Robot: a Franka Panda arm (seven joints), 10 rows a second.
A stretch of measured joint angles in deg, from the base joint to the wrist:
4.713 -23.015 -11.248 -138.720 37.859 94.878 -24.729
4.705 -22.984 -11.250 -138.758 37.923 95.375 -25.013
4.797 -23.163 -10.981 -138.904 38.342 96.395 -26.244
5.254 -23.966 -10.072 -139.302 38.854 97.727 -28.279
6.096 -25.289 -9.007 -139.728 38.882 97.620 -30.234
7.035 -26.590 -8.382 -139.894 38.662 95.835 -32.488
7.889 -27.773 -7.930 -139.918 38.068 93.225 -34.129
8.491 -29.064 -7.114 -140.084 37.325 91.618 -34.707
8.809 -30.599 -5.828 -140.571 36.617 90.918 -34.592
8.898 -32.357 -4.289 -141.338 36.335 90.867 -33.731
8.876 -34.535 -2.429 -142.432 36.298 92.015 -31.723
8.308 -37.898 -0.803 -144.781 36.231 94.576 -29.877
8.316 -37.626 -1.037 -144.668 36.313 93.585 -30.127
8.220 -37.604 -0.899 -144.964 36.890 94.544 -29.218
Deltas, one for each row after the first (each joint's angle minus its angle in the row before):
-0.008 0.031 -0.002 -0.038 0.064 0.497 -0.284
0.092 -0.179 0.269 -0.146 0.419 1.020 -1.231
0.457 -0.803 0.909 -0.398 0.512 1.332 -2.035
0.842 -1.323 1.065 -0.426 0.028 -0.107 -1.955
0.939 -1.301 0.625 -0.166 -0.220 -1.785 -2.254
0.854 -1.183 0.452 -0.024 -0.594 -2.610 -1.641
0.602 -1.291 0.816 -0.166 -0.743 -1.607 -0.578
0.318 -1.535 1.286 -0.487 -0.708 -0.700 0.115
0.089 -1.758 1.539 -0.767 -0.282 -0.051 0.861
-0.022 -2.178 1.860 -1.094 -0.037 1.148 2.008
-0.568 -3.363 1.626 -2.349 -0.067 2.561 1.846
0.008 0.272 -0.234 0.113 0.082 -0.991 -0.250
-0.096 0.022 0.138 -0.296 0.577 0.959 0.909

